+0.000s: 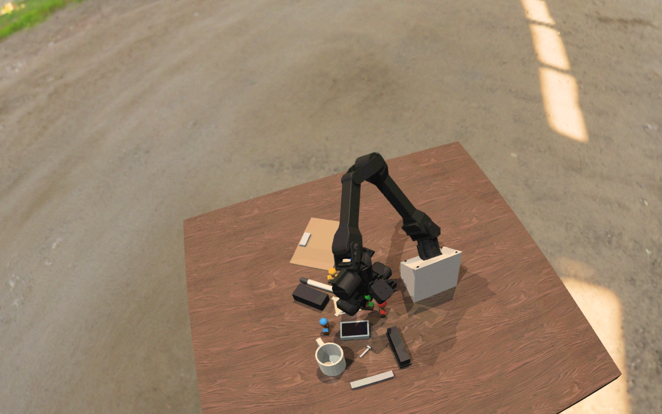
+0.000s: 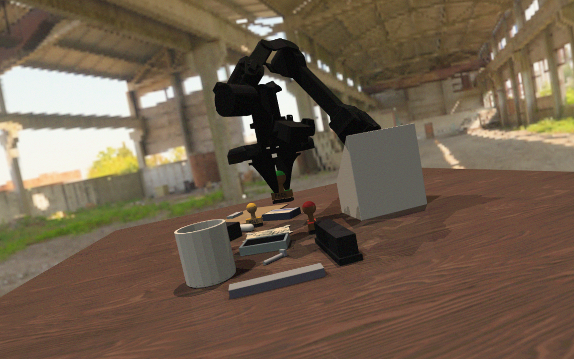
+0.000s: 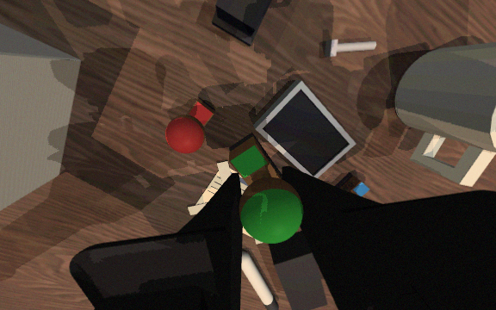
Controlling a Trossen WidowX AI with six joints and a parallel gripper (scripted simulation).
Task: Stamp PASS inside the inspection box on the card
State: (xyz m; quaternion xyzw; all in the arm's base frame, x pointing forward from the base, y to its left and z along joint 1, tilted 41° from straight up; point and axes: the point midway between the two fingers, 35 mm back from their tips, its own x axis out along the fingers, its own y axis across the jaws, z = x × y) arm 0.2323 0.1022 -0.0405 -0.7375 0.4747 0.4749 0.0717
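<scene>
The red-knobbed stamp is 8 cm below my gripper tip, 5 cm behind it and 2 cm to the right of it. Round my gripper tip: ink pad: 9 cm below, 5 cm ahead, 3 cm to the left; then taped card: 10 cm below, 8 cm to the right, 5 cm ahead; then green-knobbed stamp: right at my gripper tip.
</scene>
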